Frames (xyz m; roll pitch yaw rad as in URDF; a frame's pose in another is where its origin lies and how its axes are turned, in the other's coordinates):
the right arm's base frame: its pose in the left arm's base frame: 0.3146 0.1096 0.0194 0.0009 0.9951 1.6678
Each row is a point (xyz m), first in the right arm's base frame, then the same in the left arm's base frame.
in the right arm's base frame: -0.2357 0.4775 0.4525
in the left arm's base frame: -0.1846 0.3138 0.4637
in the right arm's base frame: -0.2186 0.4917 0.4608
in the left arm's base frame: -0.2003 0.3286 0.4539
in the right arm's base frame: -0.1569 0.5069 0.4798
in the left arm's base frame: -0.2202 0.3765 0.4125
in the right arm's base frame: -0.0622 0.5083 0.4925
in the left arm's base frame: -0.2276 0.4383 0.3399
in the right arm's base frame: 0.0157 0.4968 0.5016
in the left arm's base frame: -0.2210 0.4892 0.2796
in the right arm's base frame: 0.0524 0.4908 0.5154
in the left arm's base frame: -0.2181 0.5212 0.2563
